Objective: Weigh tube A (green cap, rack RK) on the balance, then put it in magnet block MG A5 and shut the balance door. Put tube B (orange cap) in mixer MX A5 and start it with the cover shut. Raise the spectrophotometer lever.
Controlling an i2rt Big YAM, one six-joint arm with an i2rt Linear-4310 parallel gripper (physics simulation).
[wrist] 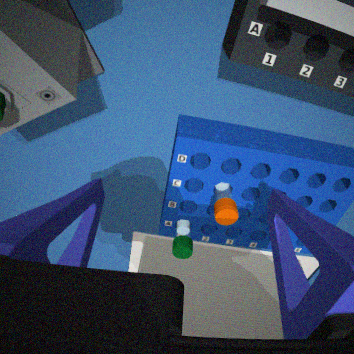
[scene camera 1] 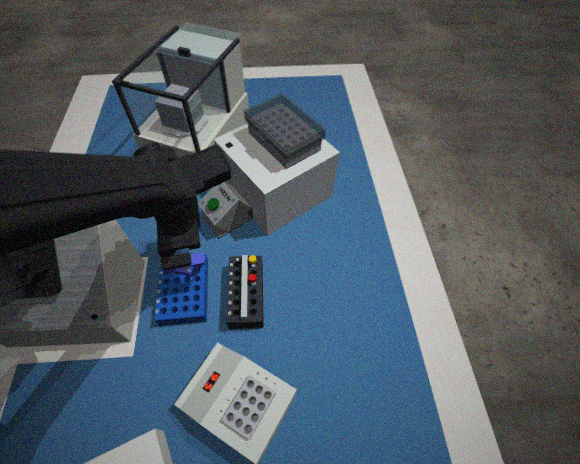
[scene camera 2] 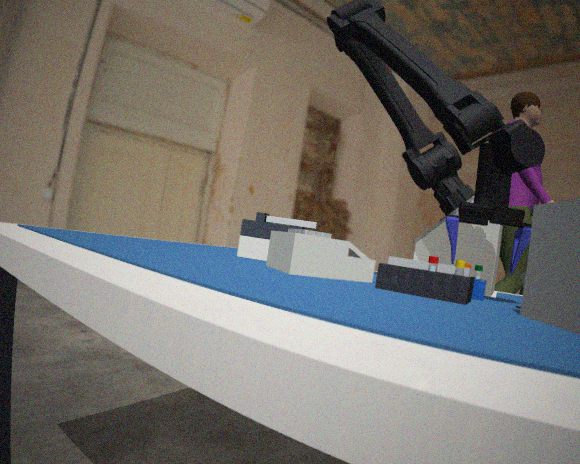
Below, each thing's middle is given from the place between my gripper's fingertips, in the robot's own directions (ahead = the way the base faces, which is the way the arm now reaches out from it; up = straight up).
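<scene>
The mixer (scene camera 1: 279,190) is 170 mm ahead of my hand, 190 mm to the left of it and 50 mm above it. There is also the dark cover (scene camera 1: 289,129), which I find 190 mm ahead of my hand, 200 mm to the left and 130 mm above. The balance (scene camera 1: 187,89) is 20 mm behind my hand, 60 mm above it and 390 mm to the left of it; going by their middles, the balance is the farthest from my hand of the things named here.
</scene>
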